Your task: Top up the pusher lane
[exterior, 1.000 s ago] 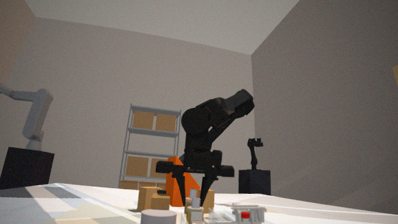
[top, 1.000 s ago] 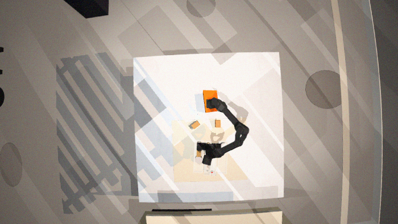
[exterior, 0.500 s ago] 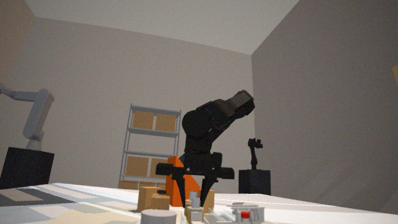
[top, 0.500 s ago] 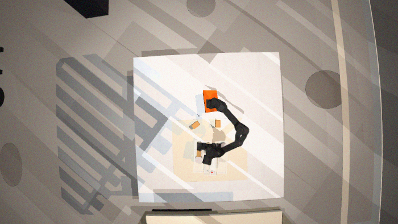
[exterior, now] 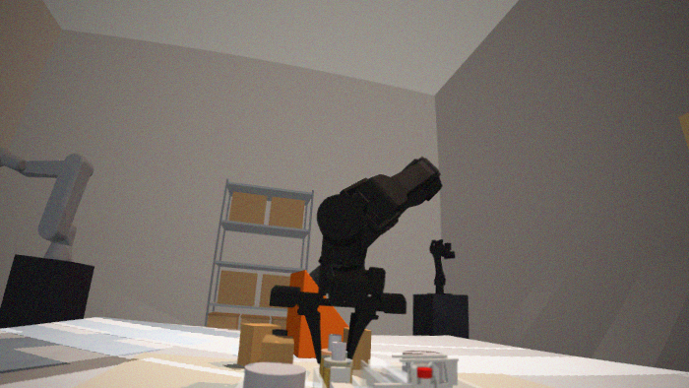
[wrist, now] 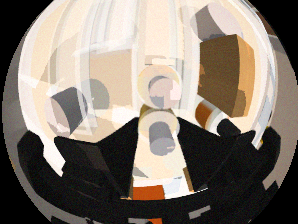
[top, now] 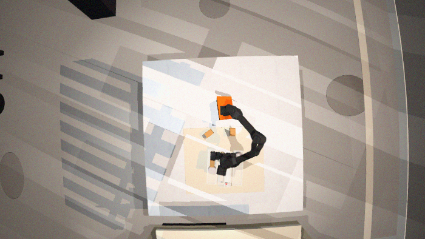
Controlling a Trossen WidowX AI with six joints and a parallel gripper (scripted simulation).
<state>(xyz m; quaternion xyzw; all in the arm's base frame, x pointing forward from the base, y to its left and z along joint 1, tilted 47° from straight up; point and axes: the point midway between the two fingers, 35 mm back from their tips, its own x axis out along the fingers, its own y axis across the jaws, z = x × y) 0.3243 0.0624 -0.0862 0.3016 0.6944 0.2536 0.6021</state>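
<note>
Now: gripper tip 5 cm short of the brown box and 8 cm to the left of it. From my gripper tip the other things lie so: red mark (22 cm ahead, 1 cm to the left, 3 cm above).
</note>
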